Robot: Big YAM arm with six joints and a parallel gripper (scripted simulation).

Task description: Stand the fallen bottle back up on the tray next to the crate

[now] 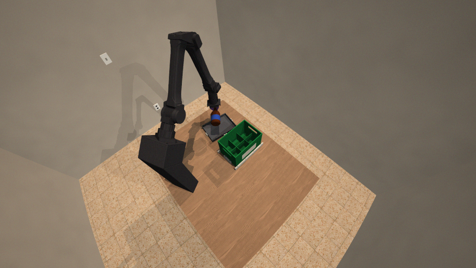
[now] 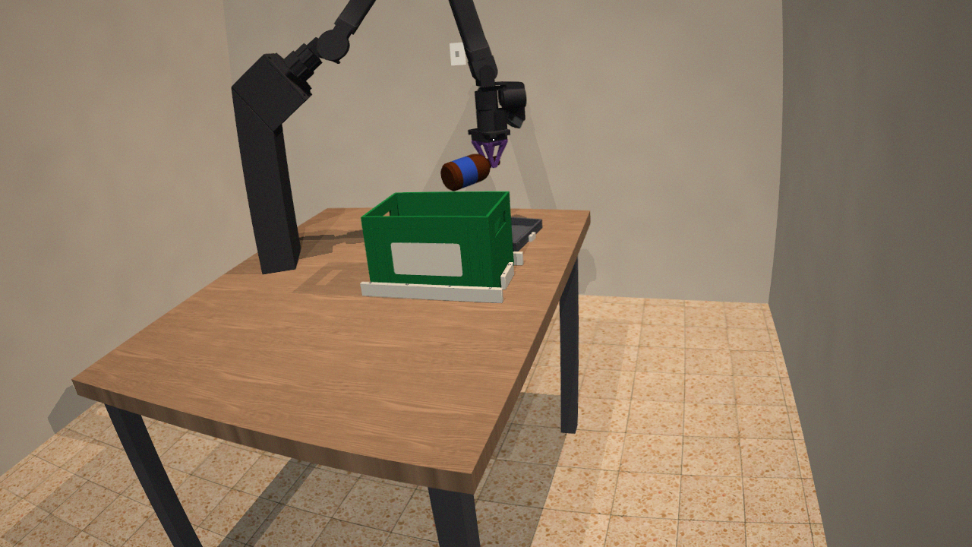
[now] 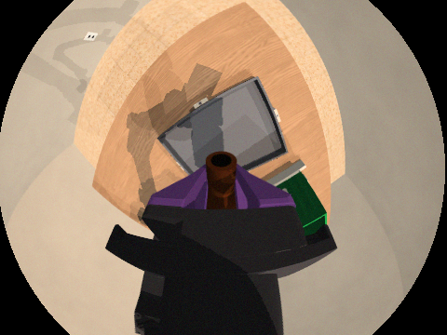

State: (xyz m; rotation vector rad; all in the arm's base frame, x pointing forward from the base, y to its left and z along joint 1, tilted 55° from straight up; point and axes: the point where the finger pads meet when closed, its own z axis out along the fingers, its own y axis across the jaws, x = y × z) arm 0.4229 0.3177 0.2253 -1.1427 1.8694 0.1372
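Now: hand 50 mm to the left of the brown bottle and 10 mm past it. Round my hand: green crate (300 mm to the right, 120 mm ahead, 100 mm below); tray (170 mm below, 40 mm to the right).
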